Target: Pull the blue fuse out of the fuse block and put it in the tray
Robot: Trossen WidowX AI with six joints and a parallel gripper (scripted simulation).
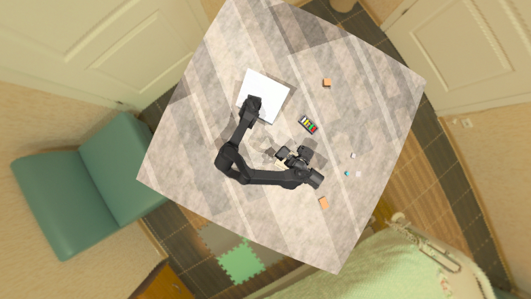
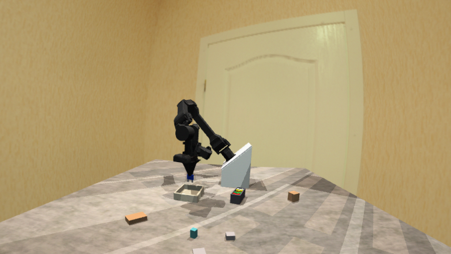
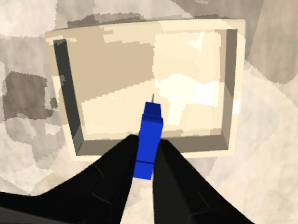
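The pale tray is 90 mm below my gripper tip. The rest, counted from my gripper tip: grey cube: 320 mm ahead, 140 mm to the left, 90 mm below; then blue fuse: 10 mm below; then orange flat block: 240 mm ahead, 150 mm to the right, 90 mm below.
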